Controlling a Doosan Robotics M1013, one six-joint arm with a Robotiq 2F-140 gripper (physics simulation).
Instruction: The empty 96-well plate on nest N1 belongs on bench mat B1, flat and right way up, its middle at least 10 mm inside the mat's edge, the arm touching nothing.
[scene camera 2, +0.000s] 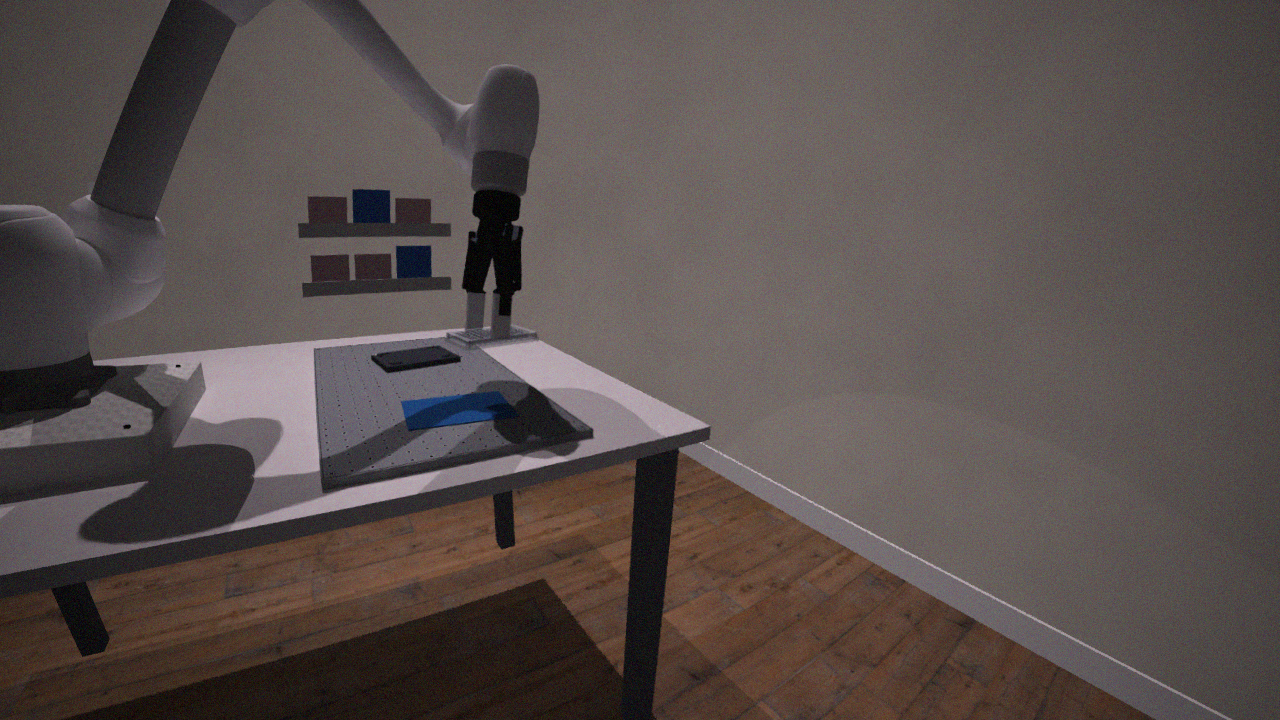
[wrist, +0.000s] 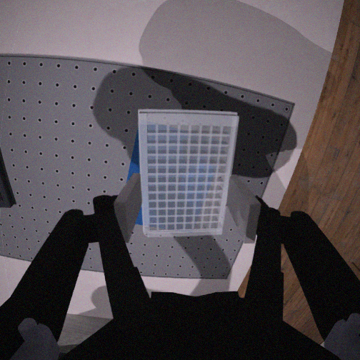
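There's a dark nest N1 (scene camera 2: 419, 357) here, and a blue bench mat B1 (scene camera 2: 427, 413). I can see a 96-well plate (scene camera 2: 479, 338) as well, and in the wrist view that's the plate (wrist: 186, 156) again. Finally there's my gripper (scene camera 2: 486, 336), and the wrist view also gives me the gripper (wrist: 184, 188).
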